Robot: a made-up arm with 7 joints.
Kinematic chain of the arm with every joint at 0, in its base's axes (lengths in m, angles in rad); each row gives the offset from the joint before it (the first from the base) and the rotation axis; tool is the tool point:
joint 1: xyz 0 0 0.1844 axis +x
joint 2: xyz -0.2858 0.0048 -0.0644 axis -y
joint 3: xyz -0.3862 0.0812 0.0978 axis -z
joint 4: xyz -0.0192 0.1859 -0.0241 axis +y
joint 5: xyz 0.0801 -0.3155 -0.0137 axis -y
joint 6: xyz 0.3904 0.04 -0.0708 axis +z
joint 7: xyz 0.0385 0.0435 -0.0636 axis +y
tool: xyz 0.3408 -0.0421 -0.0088
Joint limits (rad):
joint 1: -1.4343..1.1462
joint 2: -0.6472..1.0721
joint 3: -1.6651..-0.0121
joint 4: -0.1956..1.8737
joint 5: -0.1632..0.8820
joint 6: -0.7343..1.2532
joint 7: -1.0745..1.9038
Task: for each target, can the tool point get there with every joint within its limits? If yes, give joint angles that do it. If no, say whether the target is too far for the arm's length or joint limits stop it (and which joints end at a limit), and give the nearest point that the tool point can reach.
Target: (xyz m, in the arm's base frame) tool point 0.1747 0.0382 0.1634
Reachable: yes | joints 0.2138 0.4995 -0.2258 0.1662 0.2689 -0.4499 0.5100
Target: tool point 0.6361 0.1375 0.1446
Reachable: no: joint limits stop it (at a limit: joint 2) | nearest point 0.3166 0.2031 0.1256 | short by 0.327 m
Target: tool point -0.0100 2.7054 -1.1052
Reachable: no: too far | nearest point -0.3079 1.0982 -0.3391 | short by 1.805 m
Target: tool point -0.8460 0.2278 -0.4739
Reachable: yes | joints 0.3218 -0.2118 -0.5214 1.0911 0.0489 0.1660 1.0179
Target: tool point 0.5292 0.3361 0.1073
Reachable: no: joint limits stop it (at a limit: joint 2) | nearest point 0.3351 0.3451 0.1052 | short by 0.194 m
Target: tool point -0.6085 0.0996 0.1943
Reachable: no: joint limits stop it (at a limit: joint 2, joint 3, joint 5, joint 6, joint 7) | nearest point -0.6185 0.2272 0.2070 | short by 0.129 m
